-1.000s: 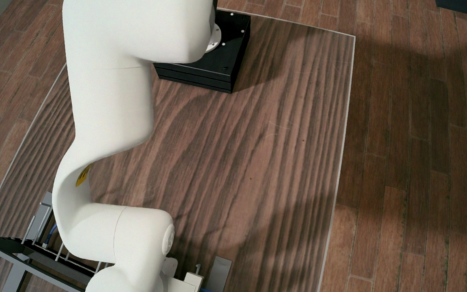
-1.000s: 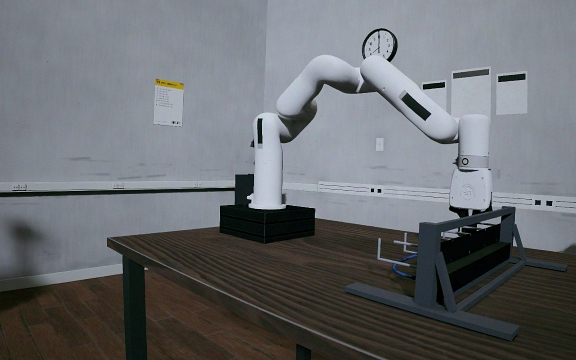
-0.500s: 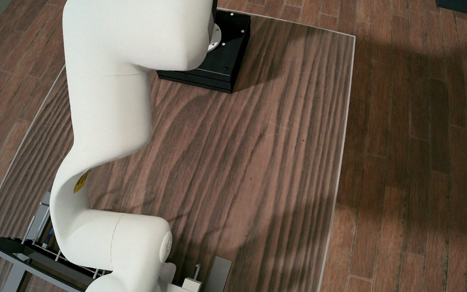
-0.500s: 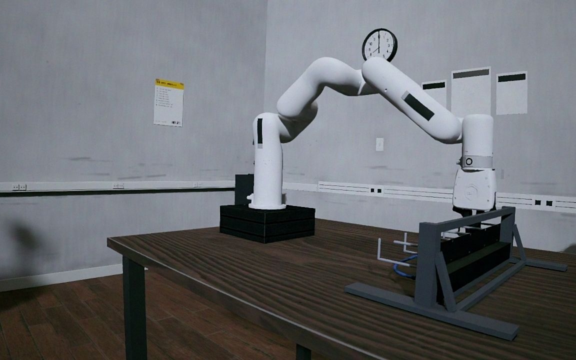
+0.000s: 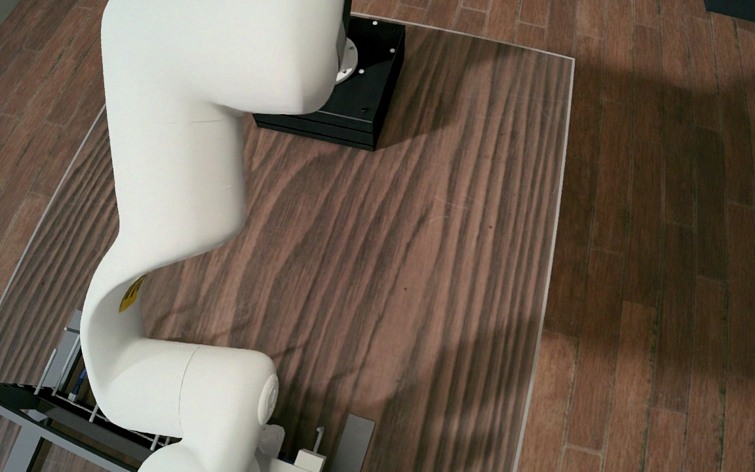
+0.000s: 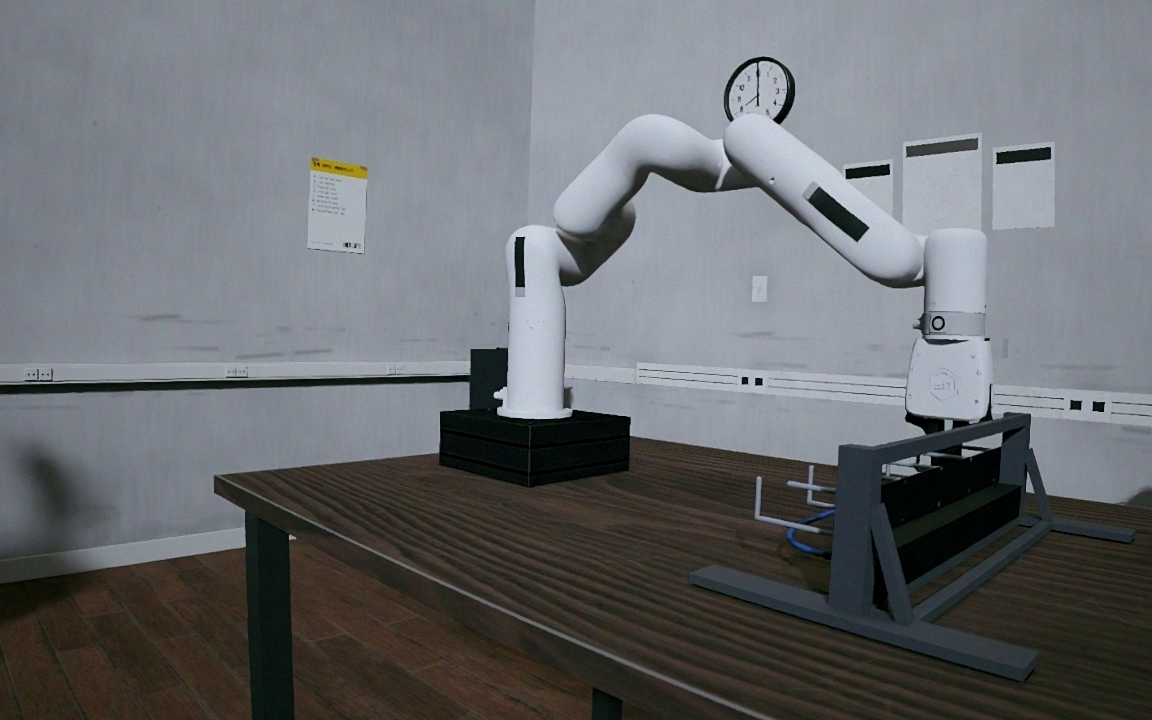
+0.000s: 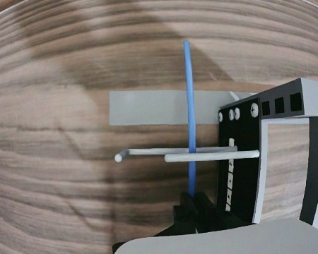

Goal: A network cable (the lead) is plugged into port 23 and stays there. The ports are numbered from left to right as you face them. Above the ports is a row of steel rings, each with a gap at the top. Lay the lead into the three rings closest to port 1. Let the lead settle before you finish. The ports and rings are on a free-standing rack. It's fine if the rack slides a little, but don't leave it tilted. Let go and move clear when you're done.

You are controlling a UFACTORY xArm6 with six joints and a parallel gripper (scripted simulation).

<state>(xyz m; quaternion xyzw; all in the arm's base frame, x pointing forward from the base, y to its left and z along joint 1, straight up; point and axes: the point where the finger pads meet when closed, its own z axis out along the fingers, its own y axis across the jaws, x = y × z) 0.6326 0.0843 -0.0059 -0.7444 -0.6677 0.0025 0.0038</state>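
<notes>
Right now my hand is 50 mm short of the grey rack, 160 mm to the left of it and 20 mm above it. The rest, counted from my hand: short blue piece: 20 mm behind, 330 mm to the right, 50 mm below.
</notes>
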